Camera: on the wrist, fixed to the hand. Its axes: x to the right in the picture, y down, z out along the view.
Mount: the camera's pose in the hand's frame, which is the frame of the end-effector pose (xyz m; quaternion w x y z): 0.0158 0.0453 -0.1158 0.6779 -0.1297 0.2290 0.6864
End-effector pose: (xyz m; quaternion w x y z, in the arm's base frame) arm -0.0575 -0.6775 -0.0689 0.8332 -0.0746 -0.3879 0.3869
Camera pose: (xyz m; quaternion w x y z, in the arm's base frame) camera 0.0038 -0.6148 -0.1585 0.3784 -0.5135 -0.0711 0.7668
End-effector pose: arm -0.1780 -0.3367 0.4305 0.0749 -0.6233 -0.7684 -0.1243
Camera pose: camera -0.1417 -0.3461 0.5501 0.2312 -0.9312 -0.0598 -0.2753
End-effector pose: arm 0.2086 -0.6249 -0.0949 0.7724 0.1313 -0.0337 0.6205
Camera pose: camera 0.1555 -0.5727 -0.1958 0.1224 -0.1764 -0.0166 0.9765
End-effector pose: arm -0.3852 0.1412 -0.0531 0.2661 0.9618 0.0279 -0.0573
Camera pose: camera -0.3547 0.1624 0.0666 0.3381 0.6498 -0.5729 0.3677
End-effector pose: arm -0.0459 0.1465 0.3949 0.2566 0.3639 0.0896 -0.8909
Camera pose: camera 0.0380 0.1418 0.3019 0.8122 0.4789 -0.0147 -0.3329
